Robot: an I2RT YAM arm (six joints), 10 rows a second.
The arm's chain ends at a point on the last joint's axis. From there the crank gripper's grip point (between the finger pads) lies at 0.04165 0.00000 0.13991 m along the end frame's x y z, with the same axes.
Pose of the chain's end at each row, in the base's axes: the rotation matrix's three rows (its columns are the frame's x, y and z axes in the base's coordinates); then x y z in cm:
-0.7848 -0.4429 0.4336; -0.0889 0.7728 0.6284; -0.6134 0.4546 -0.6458; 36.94 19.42 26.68
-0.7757 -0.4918 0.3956; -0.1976 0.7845 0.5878; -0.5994 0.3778 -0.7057; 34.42 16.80 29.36
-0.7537 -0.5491 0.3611; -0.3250 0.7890 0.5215; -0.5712 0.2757 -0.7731; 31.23 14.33 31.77
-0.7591 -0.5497 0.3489; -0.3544 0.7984 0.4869; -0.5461 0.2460 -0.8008; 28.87 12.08 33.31
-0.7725 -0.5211 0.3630; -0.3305 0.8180 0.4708; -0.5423 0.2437 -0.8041; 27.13 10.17 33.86
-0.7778 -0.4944 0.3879; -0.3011 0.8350 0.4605; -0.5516 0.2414 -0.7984; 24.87 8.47 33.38
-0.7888 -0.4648 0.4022; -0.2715 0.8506 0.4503; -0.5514 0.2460 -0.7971; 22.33 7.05 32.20
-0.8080 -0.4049 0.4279; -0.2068 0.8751 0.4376; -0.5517 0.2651 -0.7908; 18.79 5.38 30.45
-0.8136 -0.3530 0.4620; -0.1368 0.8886 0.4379; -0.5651 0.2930 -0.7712; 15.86 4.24 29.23
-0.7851 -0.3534 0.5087; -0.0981 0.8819 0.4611; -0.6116 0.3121 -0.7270; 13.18 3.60 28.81
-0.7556 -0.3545 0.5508; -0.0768 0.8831 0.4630; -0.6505 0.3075 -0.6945; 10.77 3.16 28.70
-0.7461 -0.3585 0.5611; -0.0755 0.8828 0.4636; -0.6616 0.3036 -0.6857; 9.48 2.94 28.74
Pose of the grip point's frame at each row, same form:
-0.7848 -0.4429 0.4336; -0.0889 0.7728 0.6284; -0.6134 0.4546 -0.6458; 39.74 27.84 15.09
-0.7757 -0.4918 0.3956; -0.1976 0.7845 0.5878; -0.5994 0.3778 -0.7057; 36.72 24.20 16.99
-0.7537 -0.5491 0.3611; -0.3250 0.7890 0.5215; -0.5712 0.2757 -0.7731; 33.14 20.27 18.57
-0.7591 -0.5497 0.3489; -0.3544 0.7984 0.4869; -0.5461 0.2460 -0.8008; 30.59 17.42 19.83
-0.7725 -0.5211 0.3630; -0.3305 0.8180 0.4708; -0.5423 0.2437 -0.8041; 28.99 15.38 20.35
-0.7778 -0.4944 0.3879; -0.3011 0.8350 0.4605; -0.5516 0.2414 -0.7984; 27.06 13.66 19.91
-0.7888 -0.4648 0.4022; -0.2715 0.8506 0.4503; -0.5514 0.2460 -0.7971; 24.67 12.22 18.75
-0.8080 -0.4049 0.4279; -0.2068 0.8751 0.4376; -0.5517 0.2651 -0.7908; 21.41 10.64 17.09
-0.8136 -0.3530 0.4620; -0.1368 0.8886 0.4379; -0.5651 0.2930 -0.7712; 18.94 9.80 16.09
-0.7851 -0.3534 0.5087; -0.0981 0.8819 0.4611; -0.6116 0.3121 -0.7270; 17.03 9.64 16.09
-0.7556 -0.3545 0.5508; -0.0768 0.8831 0.4630; -0.6505 0.3075 -0.6945; 15.33 9.32 16.27
-0.7461 -0.3585 0.5611; -0.0755 0.8828 0.4636; -0.6616 0.3036 -0.6857; 14.22 9.11 16.39

